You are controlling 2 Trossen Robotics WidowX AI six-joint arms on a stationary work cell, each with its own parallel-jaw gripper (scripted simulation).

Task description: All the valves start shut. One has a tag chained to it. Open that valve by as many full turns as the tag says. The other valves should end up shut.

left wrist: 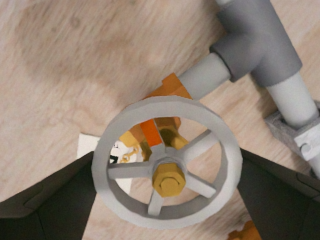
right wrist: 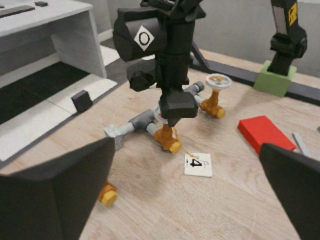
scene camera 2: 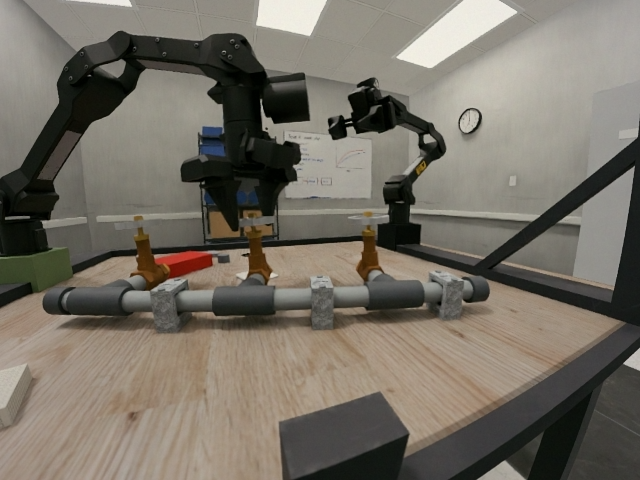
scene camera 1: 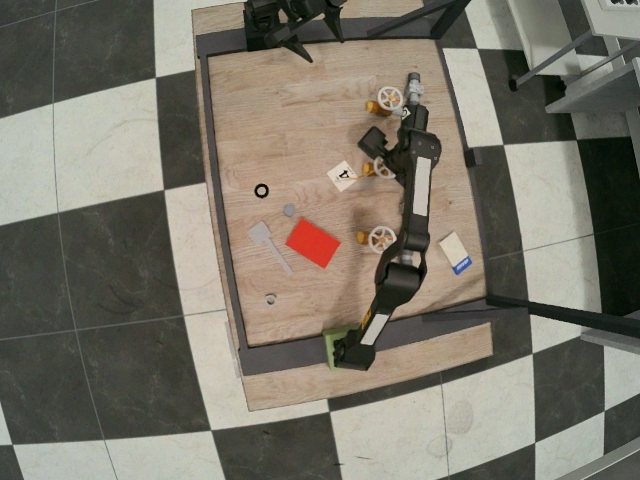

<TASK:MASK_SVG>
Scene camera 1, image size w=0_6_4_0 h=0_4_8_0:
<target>left gripper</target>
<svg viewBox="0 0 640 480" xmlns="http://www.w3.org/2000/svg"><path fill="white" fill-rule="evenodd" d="M372 126L357 143L358 147L372 160L380 156L383 159L382 163L396 175L394 178L405 189L406 173L401 172L401 167L393 160L393 150L398 143L389 151L385 148L388 143L385 139L387 135L376 126Z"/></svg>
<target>right gripper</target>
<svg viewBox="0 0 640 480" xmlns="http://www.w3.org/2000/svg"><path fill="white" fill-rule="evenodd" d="M276 0L277 7L281 7L286 14L289 24L285 25L283 23L264 36L264 42L268 48L278 43L278 48L280 46L285 47L309 63L313 63L311 56L299 42L297 34L292 35L291 32L322 13L325 15L322 19L341 44L344 43L340 24L340 12L343 6L339 6L348 0Z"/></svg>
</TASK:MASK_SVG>
